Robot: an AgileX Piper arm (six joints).
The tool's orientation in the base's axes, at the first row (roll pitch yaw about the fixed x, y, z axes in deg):
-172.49 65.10 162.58
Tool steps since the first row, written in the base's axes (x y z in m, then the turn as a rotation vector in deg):
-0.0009 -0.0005 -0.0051 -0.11 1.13 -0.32
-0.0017 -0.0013 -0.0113 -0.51 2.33 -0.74
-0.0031 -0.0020 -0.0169 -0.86 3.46 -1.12
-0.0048 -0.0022 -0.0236 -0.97 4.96 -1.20
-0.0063 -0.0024 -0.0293 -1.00 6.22 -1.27
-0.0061 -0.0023 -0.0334 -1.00 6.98 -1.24
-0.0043 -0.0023 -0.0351 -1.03 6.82 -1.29
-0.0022 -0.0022 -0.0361 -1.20 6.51 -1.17
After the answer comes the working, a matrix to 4 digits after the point.
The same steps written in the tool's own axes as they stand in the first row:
0.0049 -0.0005 0.0016 0.48 1.00 -0.40
0.0108 -0.0013 0.0038 1.17 1.95 -1.03
0.0163 -0.0022 0.0053 1.80 2.86 -1.60
0.0231 -0.0027 0.0068 2.10 4.18 -2.25
0.0288 -0.0032 0.0080 2.34 5.32 -2.74
0.0325 -0.0028 0.0099 2.41 6.01 -3.05
0.0333 -0.0019 0.0120 2.44 5.86 -2.99
0.0334 -0.0009 0.0141 2.36 5.50 -3.06

The tool's axes in the first row as the columns of a matrix, in the base's axes (rounded; the answer above uses it unrounded):
-0.4017 0.4099 0.8189
0.1260 0.9105 -0.3939
-0.9070 -0.0550 -0.4174

